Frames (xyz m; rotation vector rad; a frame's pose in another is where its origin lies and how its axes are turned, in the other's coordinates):
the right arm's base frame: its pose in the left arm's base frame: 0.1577 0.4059 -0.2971 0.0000 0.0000 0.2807
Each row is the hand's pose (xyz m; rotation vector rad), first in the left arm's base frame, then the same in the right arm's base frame.
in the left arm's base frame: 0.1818 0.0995 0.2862 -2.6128 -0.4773 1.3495
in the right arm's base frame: -0.0617 -0.3011 0.5833 -2.5602 -0.1033 1.2563
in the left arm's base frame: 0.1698 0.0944 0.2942 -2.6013 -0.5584 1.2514
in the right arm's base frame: -0.0747 -0.3027 0.5913 -2.5674 -0.1829 1.1585
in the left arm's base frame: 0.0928 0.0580 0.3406 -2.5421 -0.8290 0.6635
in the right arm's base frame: -0.1587 -0.3163 0.6377 -2.5896 -0.4576 0.5719
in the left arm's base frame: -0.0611 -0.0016 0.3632 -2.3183 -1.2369 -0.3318
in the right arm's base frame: -0.3231 -0.3309 0.6603 -2.4937 -0.9096 -0.4261
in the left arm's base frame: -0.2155 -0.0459 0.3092 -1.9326 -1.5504 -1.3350
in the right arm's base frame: -0.4838 -0.3307 0.6063 -2.2133 -1.3140 -1.4408
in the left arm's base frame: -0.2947 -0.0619 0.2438 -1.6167 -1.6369 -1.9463
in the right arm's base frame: -0.5643 -0.3242 0.5409 1.8718 1.4267 1.9991
